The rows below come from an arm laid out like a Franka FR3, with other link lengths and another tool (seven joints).
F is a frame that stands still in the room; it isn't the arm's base.
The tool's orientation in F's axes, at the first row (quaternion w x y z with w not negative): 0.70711 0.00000 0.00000 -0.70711
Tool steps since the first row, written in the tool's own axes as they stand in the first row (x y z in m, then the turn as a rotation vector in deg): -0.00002 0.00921 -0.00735 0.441 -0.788 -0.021; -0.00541 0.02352 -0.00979 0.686 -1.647 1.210; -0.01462 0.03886 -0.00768 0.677 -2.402 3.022; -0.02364 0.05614 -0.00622 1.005 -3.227 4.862; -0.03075 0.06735 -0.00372 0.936 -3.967 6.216; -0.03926 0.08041 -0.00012 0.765 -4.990 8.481; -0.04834 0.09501 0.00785 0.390 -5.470 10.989
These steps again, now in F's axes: 0.00921 0.00002 -0.00735 -0.788 -0.441 -0.021; 0.02352 0.00541 -0.00979 -1.647 -0.686 1.210; 0.03886 0.01462 -0.00768 -2.402 -0.677 3.022; 0.05614 0.02364 -0.00622 -3.227 -1.005 4.862; 0.06735 0.03075 -0.00372 -3.967 -0.936 6.216; 0.08041 0.03926 -0.00012 -4.990 -0.765 8.481; 0.09501 0.04834 0.00785 -5.470 -0.390 10.989
